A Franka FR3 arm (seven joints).
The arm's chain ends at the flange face. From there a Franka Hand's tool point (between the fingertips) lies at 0.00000 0.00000 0.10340 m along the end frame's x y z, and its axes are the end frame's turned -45 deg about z.
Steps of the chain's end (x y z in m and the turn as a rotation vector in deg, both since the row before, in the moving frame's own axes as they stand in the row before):
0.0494, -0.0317, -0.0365, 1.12, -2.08, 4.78
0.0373, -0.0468, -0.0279, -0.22, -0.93, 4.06
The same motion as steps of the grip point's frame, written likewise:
0.0563, 0.0084, -0.0366, 2.26, -0.68, 4.78
0.0580, -0.0077, -0.0279, 0.50, -0.81, 4.06

